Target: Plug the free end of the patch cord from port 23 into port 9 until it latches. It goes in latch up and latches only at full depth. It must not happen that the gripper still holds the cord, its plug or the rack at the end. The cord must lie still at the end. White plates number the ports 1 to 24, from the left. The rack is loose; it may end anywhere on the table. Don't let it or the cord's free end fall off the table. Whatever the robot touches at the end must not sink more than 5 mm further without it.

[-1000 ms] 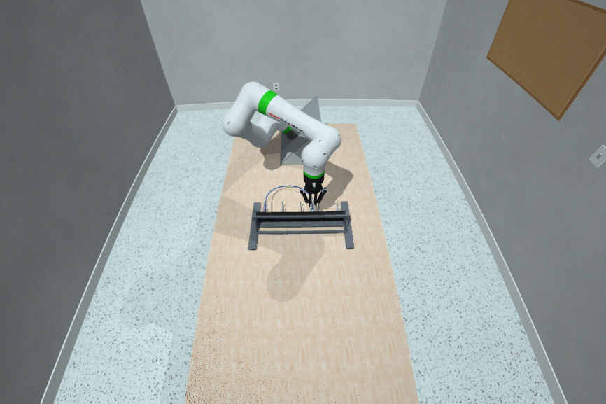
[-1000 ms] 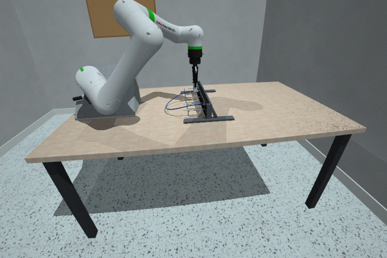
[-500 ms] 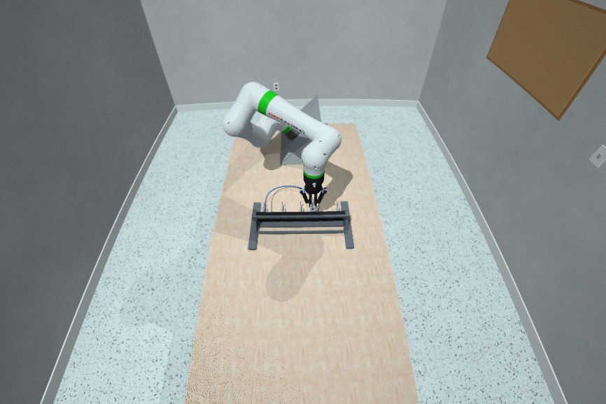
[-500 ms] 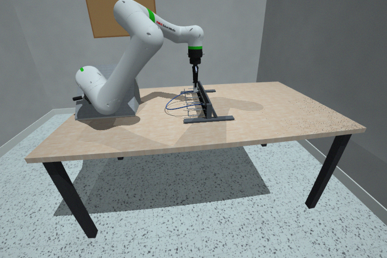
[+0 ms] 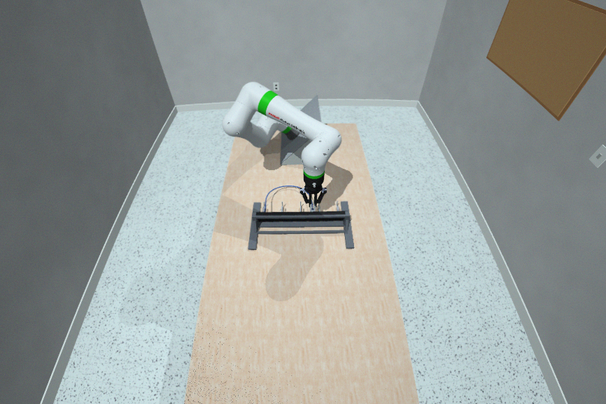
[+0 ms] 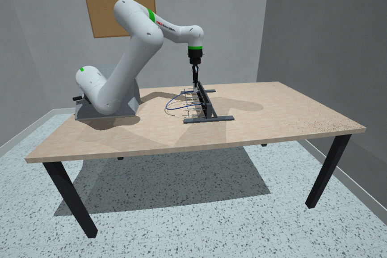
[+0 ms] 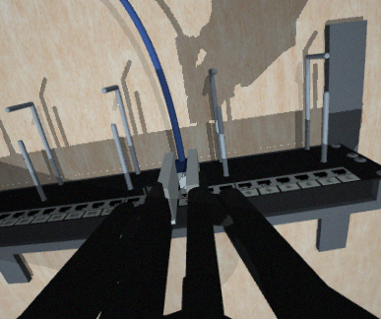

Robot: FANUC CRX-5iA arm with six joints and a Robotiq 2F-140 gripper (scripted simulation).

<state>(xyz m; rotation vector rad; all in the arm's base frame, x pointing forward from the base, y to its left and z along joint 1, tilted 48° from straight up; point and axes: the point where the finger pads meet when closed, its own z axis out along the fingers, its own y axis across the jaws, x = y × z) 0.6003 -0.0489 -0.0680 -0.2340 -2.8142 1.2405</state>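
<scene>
My gripper is now 30 mm above the free end and 10 mm short of it.
</scene>
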